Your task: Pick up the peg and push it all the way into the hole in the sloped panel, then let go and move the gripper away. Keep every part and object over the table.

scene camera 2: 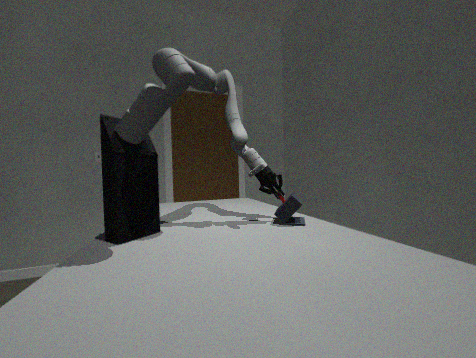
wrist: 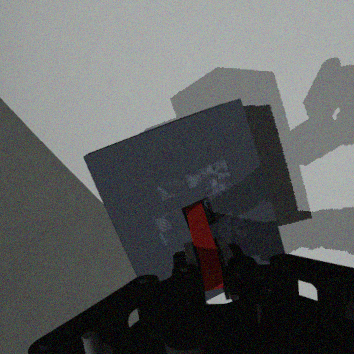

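Where they show: gripper, between the fingertips: (scene camera 2: 282, 197) (wrist: 204, 254); arm's base, origin of its link: (scene camera 2: 129, 133).
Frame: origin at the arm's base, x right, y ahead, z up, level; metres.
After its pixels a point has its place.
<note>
The red peg (scene camera 2: 282, 199) @(x 0.223, y 0.567, z -0.276 m) (wrist: 201, 232) @(x 0.218, y 0.565, z -0.272 m) is long and narrow and points down at the slope. My gripper (scene camera 2: 279, 193) @(x 0.211, y 0.579, z -0.271 m) (wrist: 204, 254) @(x 0.211, y 0.579, z -0.271 m) is shut on it, with a finger on each long side. The sloped panel (scene camera 2: 289, 207) @(x 0.288, y 0.532, z -0.300 m) (wrist: 150, 175) @(x 0.262, y 0.546, z -0.276 m) is a blue-grey block with a tilted square face. The peg's far end is at the dark-edged hole (wrist: 186, 210) @(x 0.238, y 0.571, z -0.291 m) in that face and covers most of the opening. How deep it sits inside cannot be told. Much of the peg shows outside the panel, and the fingers stand close above the face.
The panel's flat base (scene camera 2: 298, 221) @(x 0.292, y 0.585, z -0.367 m) rests on the white table (scene camera 2: 240, 280) @(x 0.481, y 0.122, z -0.375 m), near the table's right edge in the scene view. The arm's black pedestal (scene camera 2: 131, 195) @(x 0.049, y -0.009, z -0.220 m) stands at the left. Shadows of the arm and the panel fall across the table.
</note>
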